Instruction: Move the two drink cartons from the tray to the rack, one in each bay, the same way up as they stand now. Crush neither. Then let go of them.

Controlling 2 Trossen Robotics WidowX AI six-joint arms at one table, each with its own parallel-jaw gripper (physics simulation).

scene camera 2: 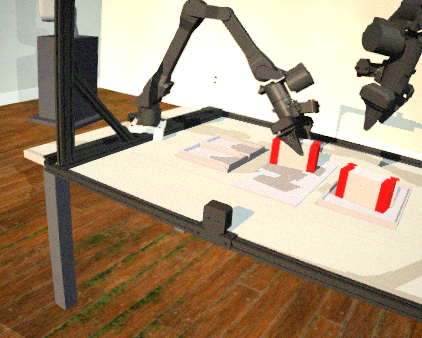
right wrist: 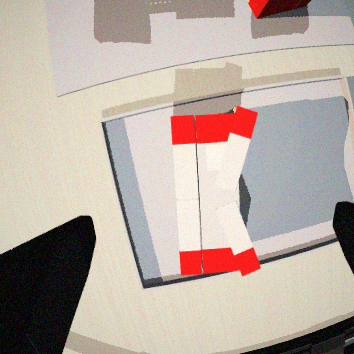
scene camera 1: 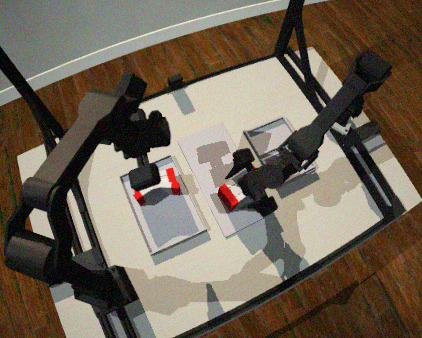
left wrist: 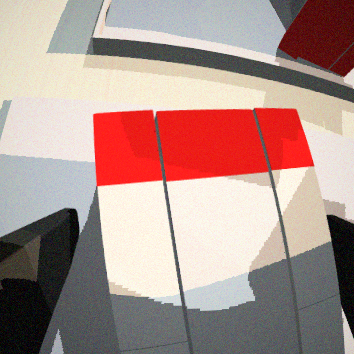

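Seen in the pictures: left gripper, fingertip midpoint: (scene camera 2: 306,153) (scene camera 1: 233,193) (left wrist: 203,225); right gripper, fingertip midpoint: (scene camera 2: 373,126) (right wrist: 218,222) (scene camera 1: 152,161); left arm's base, origin of the base link: (scene camera 2: 148,123); right arm's base, origin of the base link: (scene camera 1: 105,291).
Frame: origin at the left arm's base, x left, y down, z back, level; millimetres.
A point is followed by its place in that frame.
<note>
One white carton with red ends (scene camera 1: 228,196) {y -36, x -178, z -474 mm} (scene camera 2: 292,156) {y -1, x -191, z -409 mm} (left wrist: 215,145) {y -36, x -180, z -467 mm} stands on the flat pale plate (scene camera 1: 192,142) (scene camera 2: 300,197) (left wrist: 45,125). My left gripper (scene camera 1: 231,192) {y -8, x -175, z -450 mm} (scene camera 2: 300,145) {y -8, x -175, z -450 mm} (left wrist: 203,225) {y -8, x -175, z -450 mm} is open, its fingers low on either side of that carton, with gaps in the left wrist view. The other carton (scene camera 1: 173,181) {y -37, x -327, z -522 mm} (scene camera 2: 364,186) {y -16, x -393, z -539 mm} (right wrist: 187,195) {y -38, x -383, z -540 mm} stands near one end of the tray (scene camera 1: 180,241) {y 23, x -225, z -643 mm} (scene camera 2: 357,215) {y 29, x -448, z -516 mm} (right wrist: 131,200) {y 30, x -433, z -516 mm}. My right gripper (scene camera 2: 375,124) {y -149, x -371, z -537 mm} (right wrist: 218,222) {y -149, x -371, z -537 mm} is open and empty, above the tray. The rack (scene camera 1: 264,125) {y 19, x -209, z -184 mm} (scene camera 2: 202,161) {y 26, x -217, z -175 mm} is low and two-bayed; the left arm partly hides it in scene camera 1.
The plate lies between tray and rack. The left arm reaches over the rack in scene camera 1. A small black block (scene camera 1: 175,81) {y -13, x -539, z -222 mm} (scene camera 2: 218,217) {y -1, x -563, z -214 mm} sits on the table's edge rail. Dark frame posts (scene camera 2: 65,100) {y -132, x -323, z 144 mm} stand at the table's side.
</note>
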